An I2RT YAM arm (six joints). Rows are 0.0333 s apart.
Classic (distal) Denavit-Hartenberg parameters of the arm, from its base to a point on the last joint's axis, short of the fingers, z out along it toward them. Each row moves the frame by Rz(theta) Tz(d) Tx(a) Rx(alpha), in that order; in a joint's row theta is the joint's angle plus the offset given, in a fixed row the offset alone. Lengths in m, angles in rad.
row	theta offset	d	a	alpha
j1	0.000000	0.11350	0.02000	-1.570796
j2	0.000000	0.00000	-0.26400	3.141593
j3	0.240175	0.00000	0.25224	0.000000
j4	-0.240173	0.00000	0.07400	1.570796
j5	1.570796	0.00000	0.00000	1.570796
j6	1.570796	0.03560	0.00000	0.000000
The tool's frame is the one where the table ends.
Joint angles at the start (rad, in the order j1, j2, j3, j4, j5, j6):
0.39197 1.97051 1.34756 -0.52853 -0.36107 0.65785
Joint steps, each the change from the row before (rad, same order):
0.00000 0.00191 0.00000 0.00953 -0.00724 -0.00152
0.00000 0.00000 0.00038 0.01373 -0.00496 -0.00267
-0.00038 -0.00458 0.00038 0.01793 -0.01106 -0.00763
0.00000 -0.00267 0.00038 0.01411 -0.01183 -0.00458
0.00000 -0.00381 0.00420 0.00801 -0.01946 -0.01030
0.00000 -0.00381 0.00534 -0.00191 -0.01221 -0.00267
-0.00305 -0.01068 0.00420 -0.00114 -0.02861 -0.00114
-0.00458 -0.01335 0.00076 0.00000 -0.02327 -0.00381
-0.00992 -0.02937 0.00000 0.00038 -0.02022 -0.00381
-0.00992 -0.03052 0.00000 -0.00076 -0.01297 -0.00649
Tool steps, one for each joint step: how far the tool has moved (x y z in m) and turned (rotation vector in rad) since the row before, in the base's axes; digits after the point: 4 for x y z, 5 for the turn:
0.0008 0.0006 -0.0002 0.00868 -0.00524 0.00427
0.0012 0.0007 0.0008 0.00895 -0.01261 0.00434
0.0013 0.0008 0.0028 0.01615 -0.02115 0.01083
0.0010 0.0008 0.0020 0.01517 -0.01419 0.00916
0.0009 0.0010 0.0033 0.01943 -0.01371 0.01750
0.0003 0.0006 0.0031 0.01200 -0.00406 0.00800
-0.0001 -0.0004 0.0057 0.02802 -0.00386 0.01185
-0.0004 -0.0014 0.0057 0.02303 -0.00772 0.01003
-0.0009 -0.0040 0.0116 0.02609 -0.02356 0.00347
-0.0013 -0.0044 0.0118 0.01912 -0.02789 0.00191

